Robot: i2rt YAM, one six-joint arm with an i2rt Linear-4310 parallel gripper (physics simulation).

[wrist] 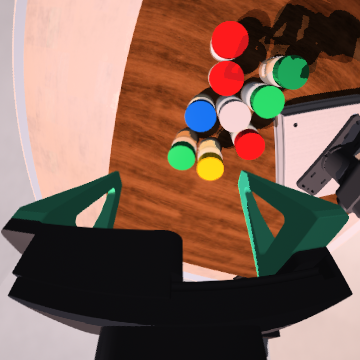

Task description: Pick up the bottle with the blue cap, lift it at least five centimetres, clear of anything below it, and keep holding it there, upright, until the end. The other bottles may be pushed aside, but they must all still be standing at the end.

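Frame: origin at the arm's base, x ahead, y left, z up, level; millimetres.
Seen in the pictures: gripper, fingertip midpoint: point(179, 176); arm's base at its link origin: point(332, 157).
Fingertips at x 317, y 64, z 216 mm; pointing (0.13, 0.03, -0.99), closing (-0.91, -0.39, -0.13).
Pixels of each thing's top centre, then the offset from my fingertips to it. Level surfaces: height alone.
- bottle with the blue cap, top centre: point(199, 116) dx -10, dy -5, dz -185 mm
- white-capped bottle at its top centre: point(234, 116) dx -63, dy -31, dz -185 mm
- green-capped bottle at its top centre: point(180, 158) dx -12, dy +85, dz -185 mm
- yellow-capped bottle at its top centre: point(209, 169) dx -74, dy +81, dz -185 mm
- round wooden table top at its surface level: dz -290 mm
The bottle with the blue cap point(200, 116) stands upright in the cluster of bottles, at the upper middle of the wrist view. A white-capped bottle point(234, 114) stands close on its right. A green-capped bottle point(181, 157) and a yellow-capped bottle point(210, 168) stand between it and the gripper's side of the view. My gripper point(179, 176) is wide open and empty, with its green fingers apart at the lower part of the view, short of the blue-capped bottle.
Red-capped bottles point(230, 39) point(226, 78) point(249, 144) and green-capped bottles point(267, 102) point(291, 72) stand around the white-capped one. The robot's pale base plate point(292, 165) with dark arm parts lies at the right. The round wooden table top point(155, 90) has its edge at the left.
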